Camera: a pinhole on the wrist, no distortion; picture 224 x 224 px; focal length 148.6 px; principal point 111.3 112.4 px. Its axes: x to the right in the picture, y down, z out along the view. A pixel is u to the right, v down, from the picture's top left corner.
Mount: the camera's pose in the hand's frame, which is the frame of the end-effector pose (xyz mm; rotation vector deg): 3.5 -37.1 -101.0 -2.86 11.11 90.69
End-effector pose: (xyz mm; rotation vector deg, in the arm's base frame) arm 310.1 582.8 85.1 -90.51 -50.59 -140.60
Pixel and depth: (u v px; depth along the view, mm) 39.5 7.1 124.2
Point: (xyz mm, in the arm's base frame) 251.8 680.8 148.9
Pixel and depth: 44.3 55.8 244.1
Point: 333.3 774.3 187.7
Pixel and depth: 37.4 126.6 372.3
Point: 485.8 871.2 110.4
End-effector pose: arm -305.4 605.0 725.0 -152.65 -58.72 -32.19
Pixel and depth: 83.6 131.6 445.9
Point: -252.8 757.6 403.7
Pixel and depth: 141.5 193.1 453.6
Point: -266.2 518.0 309.9
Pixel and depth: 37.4 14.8 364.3
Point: -152.2 975.4 620.2
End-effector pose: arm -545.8 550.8 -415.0 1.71 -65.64 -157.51
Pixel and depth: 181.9 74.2 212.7
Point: -612.8 534.1 -281.8
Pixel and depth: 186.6 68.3 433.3
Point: -696.1 549.8 -34.8
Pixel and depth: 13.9 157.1 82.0
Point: -543.8 599.7 -477.4
